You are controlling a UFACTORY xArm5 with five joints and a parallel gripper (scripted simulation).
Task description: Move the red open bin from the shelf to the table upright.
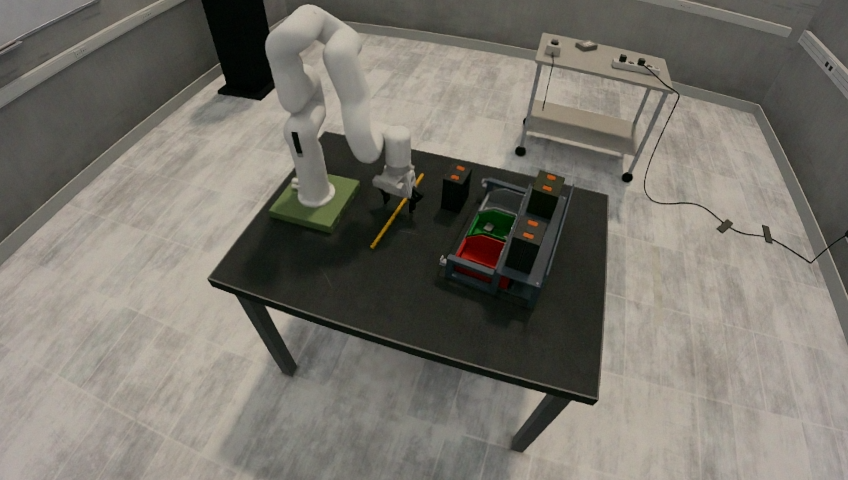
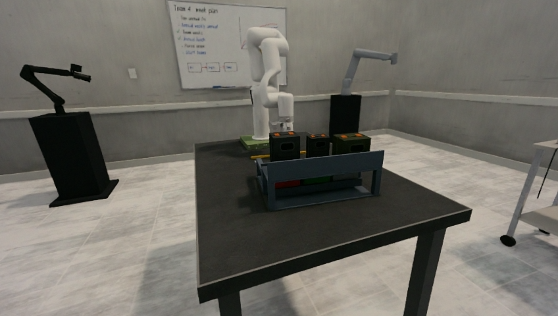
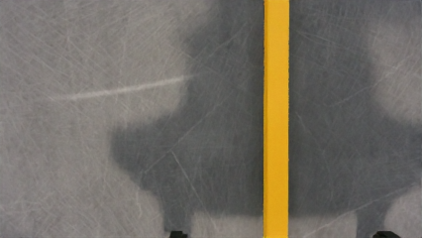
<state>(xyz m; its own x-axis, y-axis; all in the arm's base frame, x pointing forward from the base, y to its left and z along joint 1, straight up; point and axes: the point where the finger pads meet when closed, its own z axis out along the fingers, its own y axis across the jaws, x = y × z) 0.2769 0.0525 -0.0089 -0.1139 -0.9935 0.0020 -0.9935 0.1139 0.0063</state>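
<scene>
Right now the yellow bar is 2 cm below my hand. The rest, counted from my hand: pale grey bin: 35 cm ahead, 7 cm to the left, 2 cm above; red open bin: 32 cm ahead, 15 cm to the right, 2 cm above; green bin: 34 cm ahead, 4 cm to the right, 2 cm above.
</scene>
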